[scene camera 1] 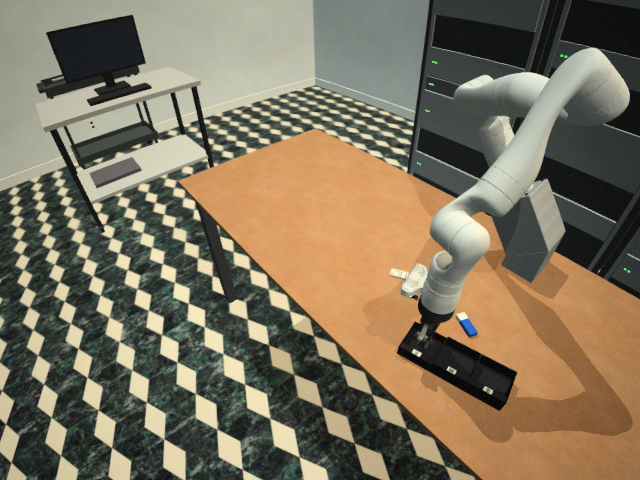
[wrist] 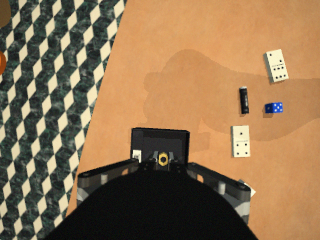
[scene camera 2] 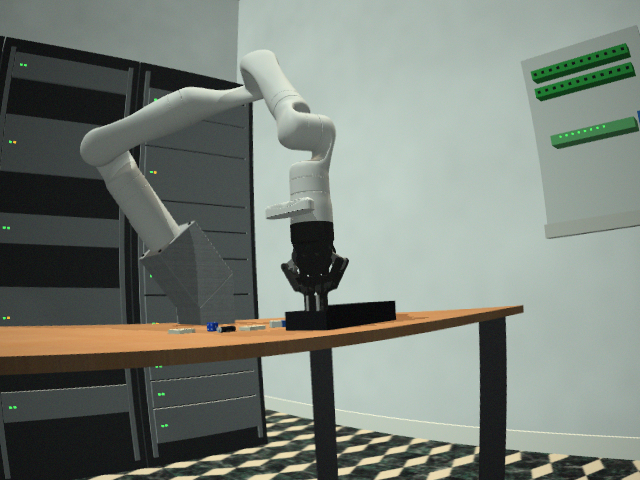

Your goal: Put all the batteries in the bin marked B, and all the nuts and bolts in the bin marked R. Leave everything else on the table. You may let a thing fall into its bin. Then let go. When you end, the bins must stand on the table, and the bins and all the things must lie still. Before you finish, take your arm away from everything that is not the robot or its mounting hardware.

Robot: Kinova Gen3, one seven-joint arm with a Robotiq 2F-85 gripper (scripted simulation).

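Labels:
Scene camera 1 shows me a black bin, and I find the bin again in the wrist view (144, 141) and once more in scene camera 2. On the black bin, (scene camera 1: 449, 377) and (scene camera 2: 365, 313) are the same spot.

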